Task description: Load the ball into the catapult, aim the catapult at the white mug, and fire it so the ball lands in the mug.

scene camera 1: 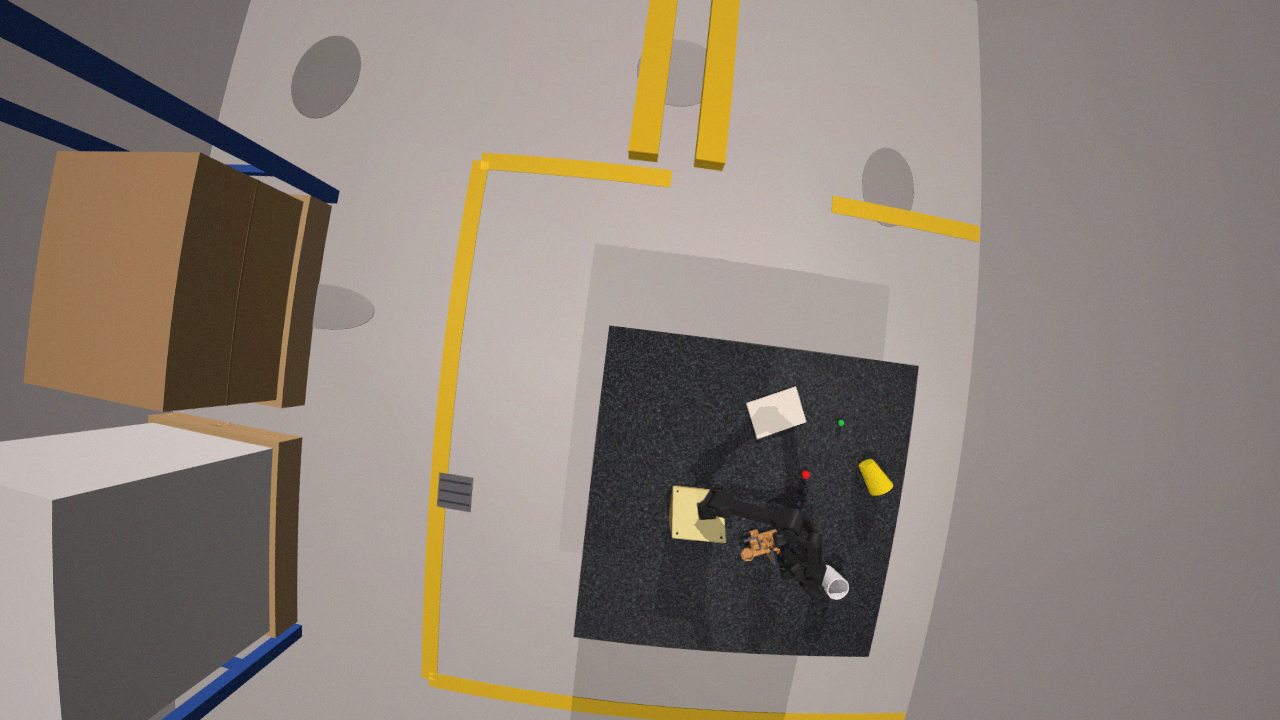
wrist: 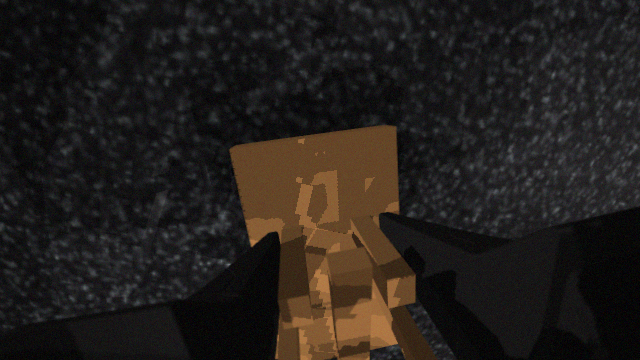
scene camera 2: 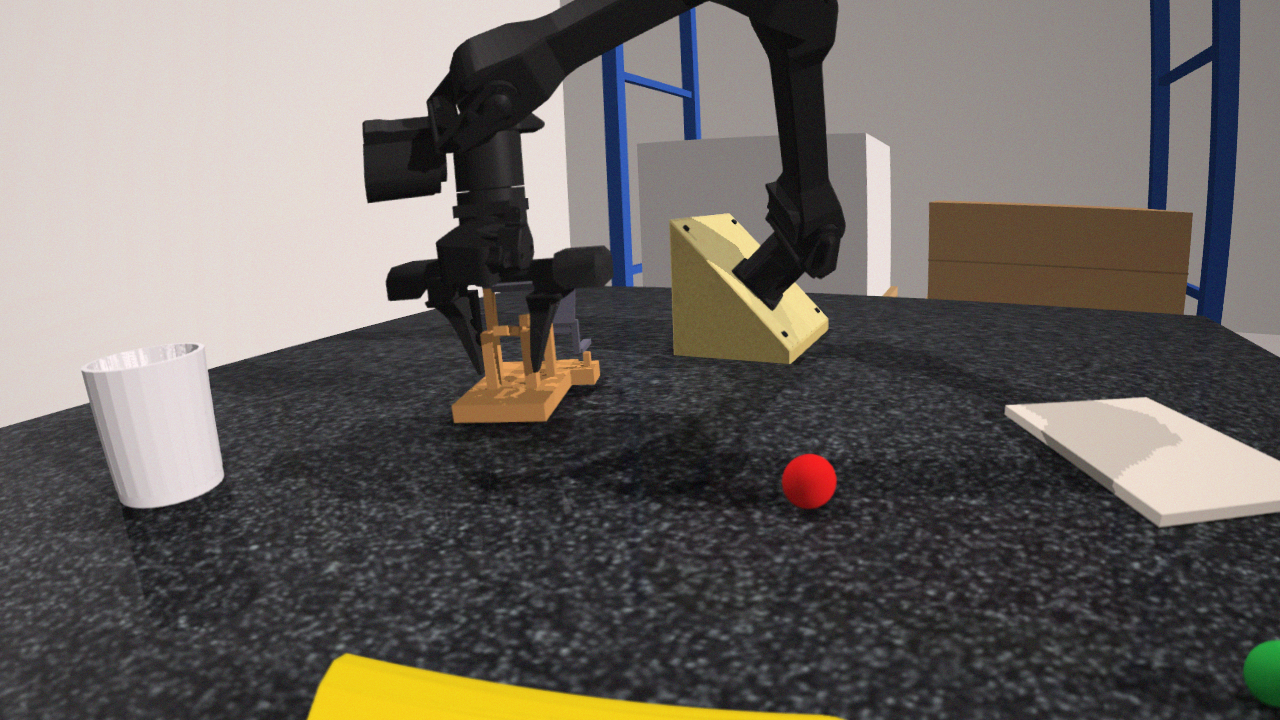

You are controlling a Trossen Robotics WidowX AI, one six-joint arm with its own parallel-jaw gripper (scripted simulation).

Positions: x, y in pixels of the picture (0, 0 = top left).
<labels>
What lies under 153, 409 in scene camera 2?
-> A white mug.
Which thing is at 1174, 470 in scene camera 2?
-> A white flat slab.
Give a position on a catapult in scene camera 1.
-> At 761, 543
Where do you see a yellow cup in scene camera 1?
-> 877, 482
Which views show the gripper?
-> Scene camera 1, the wrist view and scene camera 2: all of them.
</labels>
